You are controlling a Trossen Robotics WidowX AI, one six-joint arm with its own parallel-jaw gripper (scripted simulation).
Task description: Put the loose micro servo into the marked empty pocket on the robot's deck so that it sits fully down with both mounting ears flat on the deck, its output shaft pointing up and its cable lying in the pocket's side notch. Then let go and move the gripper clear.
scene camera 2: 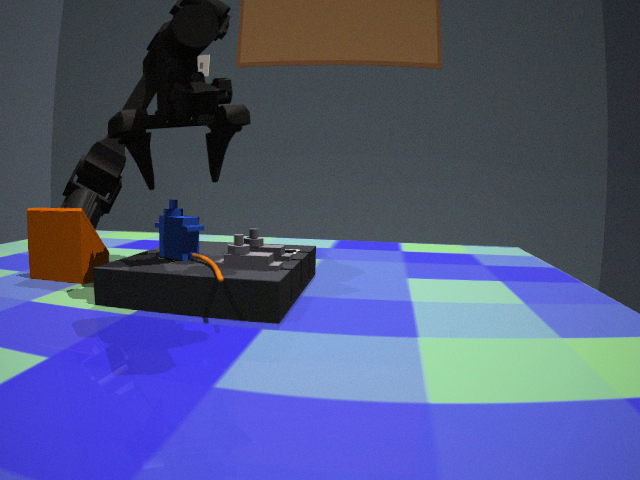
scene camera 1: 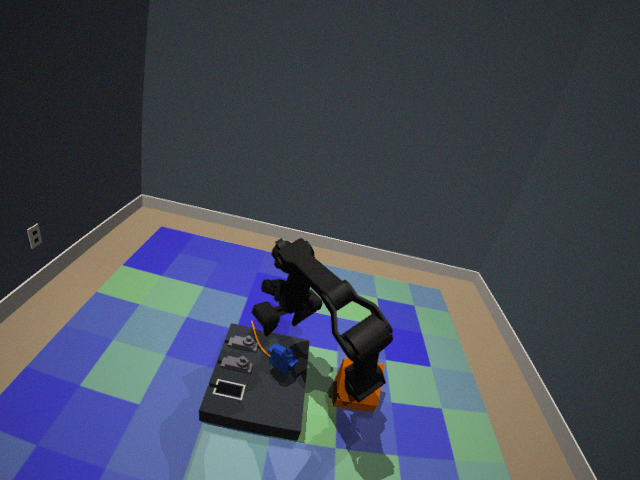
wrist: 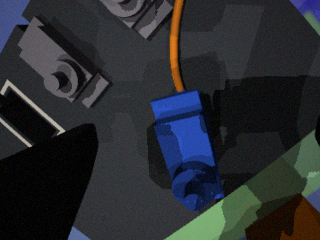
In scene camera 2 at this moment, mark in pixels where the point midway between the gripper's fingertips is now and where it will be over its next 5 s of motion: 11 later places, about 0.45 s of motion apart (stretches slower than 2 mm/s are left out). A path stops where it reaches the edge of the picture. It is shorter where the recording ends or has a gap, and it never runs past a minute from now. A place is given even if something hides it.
My gripper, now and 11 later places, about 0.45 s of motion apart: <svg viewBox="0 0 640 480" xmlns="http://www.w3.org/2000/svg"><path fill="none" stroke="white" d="M184 185L186 193L185 213L184 223L182 215L182 203L191 203L208 201L214 200L218 200L247 201L278 202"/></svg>
